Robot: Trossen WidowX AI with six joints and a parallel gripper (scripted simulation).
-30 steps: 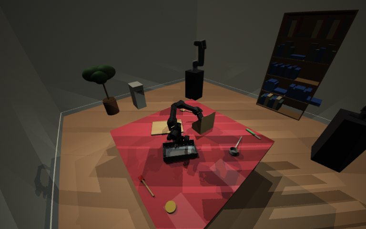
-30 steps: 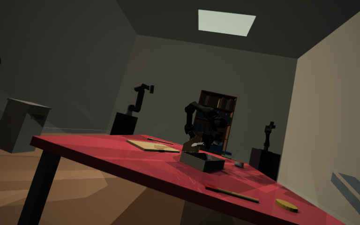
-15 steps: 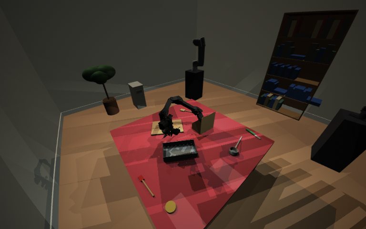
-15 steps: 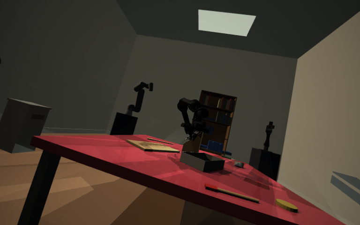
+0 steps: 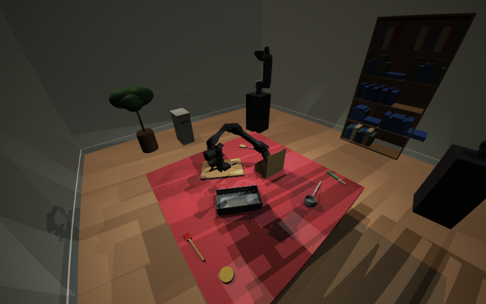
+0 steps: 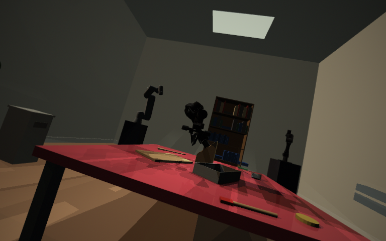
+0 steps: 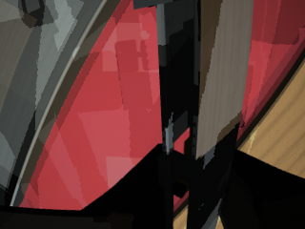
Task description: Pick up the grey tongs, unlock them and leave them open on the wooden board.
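Right now the wooden board is 17 cm to the right of my gripper tip, 15 cm below it and 14 cm behind it. From my gripper tip the other things lie so: red-headed spatula: 41 cm ahead, 22 cm to the left, 15 cm below; roasting tin: 20 cm to the left, 13 cm below, 1 cm ahead.
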